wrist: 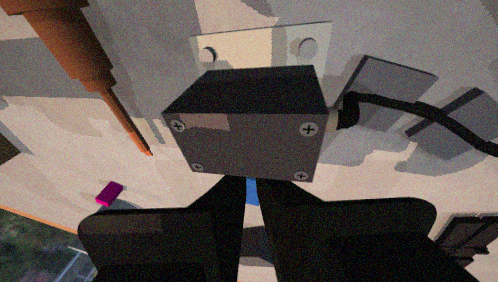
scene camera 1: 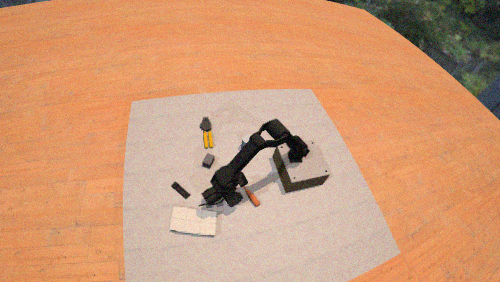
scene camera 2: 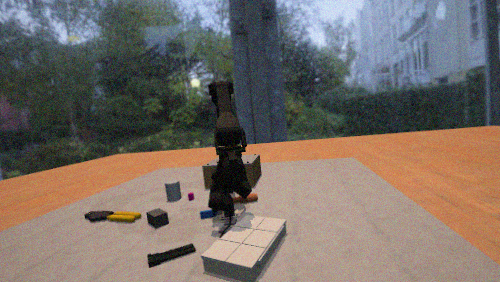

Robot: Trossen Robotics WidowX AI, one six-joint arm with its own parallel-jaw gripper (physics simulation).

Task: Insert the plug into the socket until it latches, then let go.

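Frame: origin at the arm's base, x ahead, y left, z up, level; millimetres.
Seen in the pictures: gripper, between the fingertips: [scene camera 2: 214,211]; arm's base, origin of its link: [scene camera 1: 295,157].
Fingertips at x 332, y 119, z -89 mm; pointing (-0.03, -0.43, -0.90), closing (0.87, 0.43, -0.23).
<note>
Offsets run from my fingertips to a thing's middle. "spot": to the spot under its first point.
A blue plug @[5 mm ahead, 7 mm right, 3 mm down] [scene camera 2: 206,214] [wrist: 252,192] lies low against one side of a dark socket housing @[14 mm back, 44 mm left, 7 mm up] [wrist: 250,145]. The housing has screws at its corners, stands on a clear mounting plate @[spot: 36 mm back, 58 mm left, 11 mm down] [wrist: 240,47] with two round fixings, and has a black cable [wrist: 420,109] [scene camera 2: 226,230] leaving its side. My gripper [wrist: 250,167] is nearly closed, with blue filling the narrow gap; it looks shut on the plug. The housing's edge hides the very fingertips, and how deep the plug sits in the socket is hidden. In both scene views my gripper covers most of the housing.
An orange screwdriver @[107 mm back, 24 mm left, 2 mm down] [scene camera 1: 254,199] [wrist: 65,45] lies beside the housing. A white tiled block @[144 mm ahead, 173 mm left, 2 mm up] [scene camera 1: 194,221] [scene camera 2: 245,244] is in front. A black bar @[209 mm ahead, 13 mm left, 7 mm down] [scene camera 1: 180,190], dark cube @[79 mm ahead, 151 mm right, 2 mm up] [scene camera 1: 208,160], yellow-handled pliers @[spot: 77 mm ahead, 287 mm right, 3 mm up] [scene camera 1: 208,139], grey cylinder @[117 mm back, 253 mm right, 20 mm up] [scene camera 2: 173,191] and magenta piece @[120 mm back, 172 mm right, 3 mm down] [scene camera 2: 191,196] [wrist: 109,194] are around.
</note>
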